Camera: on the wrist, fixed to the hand. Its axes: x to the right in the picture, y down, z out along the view.
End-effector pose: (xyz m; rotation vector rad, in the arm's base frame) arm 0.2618 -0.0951 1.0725 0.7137 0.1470 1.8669
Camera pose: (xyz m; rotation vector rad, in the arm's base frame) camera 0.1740 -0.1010 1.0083 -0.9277 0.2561 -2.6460
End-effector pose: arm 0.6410 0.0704 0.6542 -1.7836 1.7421 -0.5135
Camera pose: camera 0.5419 0.0679 0.6993 -0.0614 2.2754 0.0100
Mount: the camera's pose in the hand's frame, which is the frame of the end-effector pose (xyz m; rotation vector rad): -0.0101 0.0464 -0.0980 0.2113 -0.0335 1.4824
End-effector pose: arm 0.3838 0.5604 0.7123 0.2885 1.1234 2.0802
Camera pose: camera 0.3178 0.4760 0.6927 -1.1415 -0.8512 -2.1466
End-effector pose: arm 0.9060 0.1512 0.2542 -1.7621 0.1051 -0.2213
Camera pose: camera 0.8783 0.0496 0.2263 -1.0974 1.2355 0.8363
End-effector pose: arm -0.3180 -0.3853 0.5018 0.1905 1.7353 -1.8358
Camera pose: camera -0.3149 -0.2877 0.4535 1.1439 0.8042 -0.8246
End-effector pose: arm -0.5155 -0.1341 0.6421 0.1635 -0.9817 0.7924
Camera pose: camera -0.4827 -0.0610 0.5684 -0.4458 -0.9539 2.2436
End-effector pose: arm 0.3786 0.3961 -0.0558 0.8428 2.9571 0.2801
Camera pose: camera 0.4013 0.4139 0.0492 -2.5807 -1.5980 0.0349
